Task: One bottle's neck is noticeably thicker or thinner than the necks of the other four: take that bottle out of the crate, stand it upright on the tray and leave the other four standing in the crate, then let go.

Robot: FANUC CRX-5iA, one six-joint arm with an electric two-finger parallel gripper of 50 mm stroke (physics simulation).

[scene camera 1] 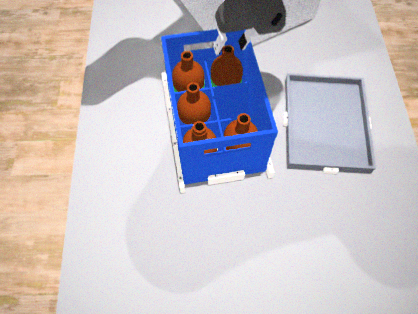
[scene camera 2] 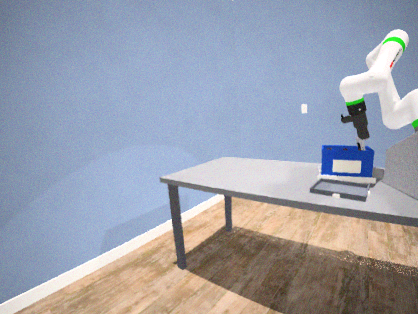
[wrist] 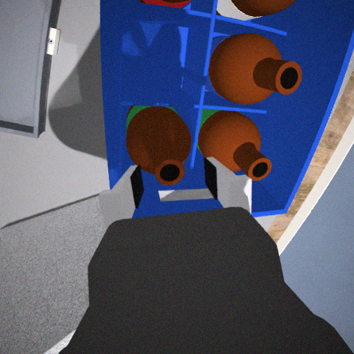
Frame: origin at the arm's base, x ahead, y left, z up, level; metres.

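Seen in the pictures: gripper, fingertip midpoint: (scene camera 1: 228,47) (scene camera 2: 361,149).
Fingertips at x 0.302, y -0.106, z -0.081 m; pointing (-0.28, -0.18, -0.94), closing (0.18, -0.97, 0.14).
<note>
Pixels of each thing's middle, then the offset from my fingertips to it. "*": a spot on its surface instead. Level surfaces: height alone.
- blue crate, body centre: (scene camera 1: 214,105) (scene camera 2: 345,162) dz -0.086, dx +0.081, dy -0.043 m
- back-left bottle, body centre: (scene camera 1: 188,78) dz -0.088, dx -0.004, dy -0.089 m
- back-right bottle, body centre: (scene camera 1: 226,72) dz -0.088, dx -0.005, dy +0.000 m
- middle-left bottle, body centre: (scene camera 1: 194,108) dz -0.088, dx +0.081, dy -0.090 m
- front-left bottle, body centre: (scene camera 1: 200,146) dz -0.088, dx +0.174, dy -0.092 m
- front-right bottle, body centre: (scene camera 1: 240,138) dz -0.088, dx +0.172, dy -0.004 m
- grey tray, surface spot: (scene camera 1: 327,125) * dz -0.169, dx +0.128, dy +0.223 m
- table, surface height: dz -0.174 m
A blue crate (scene camera 1: 227,162) (scene camera 2: 347,154) (wrist: 111,75) holds five upright brown bottles. In scene camera 1, these are the back-left bottle (scene camera 1: 188,76) (wrist: 230,135), back-right bottle (scene camera 1: 227,71) (wrist: 157,137), middle-left bottle (scene camera 1: 194,106) (wrist: 242,70), front-left bottle (scene camera 1: 199,134) and front-right bottle (scene camera 1: 242,128). The middle-right compartment is empty. I cannot tell surely which neck differs. My gripper (scene camera 1: 231,43) (scene camera 2: 360,146) (wrist: 173,174) is open and empty, its fingers at either side of the back-right bottle's neck and slightly toward the crate's back wall. The grey tray (scene camera 1: 327,125) (scene camera 2: 342,188) (wrist: 19,65) is empty.
White strips (scene camera 1: 226,177) edge the crate's base on the table (scene camera 1: 200,240) (scene camera 2: 240,175). The tray lies to the crate's right in scene camera 1, with a gap between them. The grey robot pedestal (scene camera 2: 404,160) stands behind the crate. Raised crate walls and dividers surround the bottles.
</note>
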